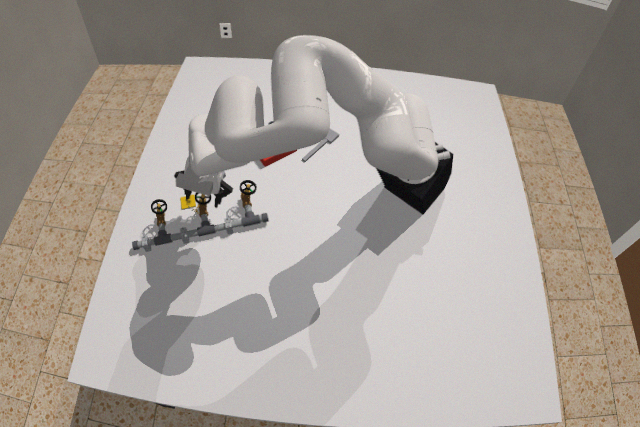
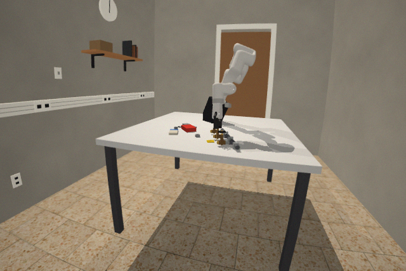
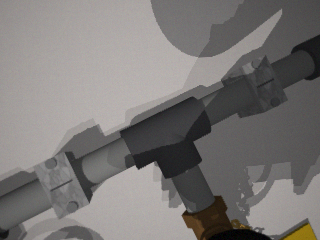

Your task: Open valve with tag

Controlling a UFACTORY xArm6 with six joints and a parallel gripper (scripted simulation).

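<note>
The yellow tag lies 6 cm ahead of my hand, 3 cm to the right of it and 8 cm below it. The rest, counted from my hand: red box (20 cm behind, 23 cm to the right, 7 cm below); then grey nut (3 cm behind, 14 cm to the right, 8 cm below); then blue block (8 cm behind, 32 cm to the right, 8 cm below).
</note>
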